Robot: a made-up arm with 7 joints. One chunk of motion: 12 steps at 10 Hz.
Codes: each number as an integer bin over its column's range. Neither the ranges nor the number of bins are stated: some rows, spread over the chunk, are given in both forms.
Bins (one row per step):
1: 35 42 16 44 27 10
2: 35 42 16 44 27 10
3: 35 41 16 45 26 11
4: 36 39 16 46 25 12
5: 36 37 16 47 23 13
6: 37 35 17 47 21 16
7: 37 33 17 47 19 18
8: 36 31 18 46 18 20
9: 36 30 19 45 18 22
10: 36 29 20 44 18 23
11: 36 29 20 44 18 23
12: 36 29 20 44 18 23
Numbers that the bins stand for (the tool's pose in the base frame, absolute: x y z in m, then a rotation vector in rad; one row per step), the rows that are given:
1: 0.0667 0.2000 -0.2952 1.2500 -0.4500 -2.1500
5: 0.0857 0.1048 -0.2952 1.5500 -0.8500 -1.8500
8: 0.0857 -0.0095 -0.2571 1.4500 -1.3500 -1.1500
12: 0.0857 -0.0476 -0.2190 1.2500 -1.3500 -0.8500
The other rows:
2: 0.0667 0.2000 -0.2952 1.2500 -0.4500 -2.1500
3: 0.0667 0.1810 -0.2952 1.3500 -0.5500 -2.0500
4: 0.0857 0.1429 -0.2952 1.4500 -0.6500 -1.9500
6: 0.1048 0.0667 -0.2762 1.5500 -1.0500 -1.5500
7: 0.1048 0.0286 -0.2762 1.5500 -1.2500 -1.3500
9: 0.0857 -0.0286 -0.2381 1.3500 -1.3500 -0.9500
10: 0.0857 -0.0476 -0.2190 1.2500 -1.3500 -0.8500
11: 0.0857 -0.0476 -0.2190 1.2500 -1.3500 -0.8500

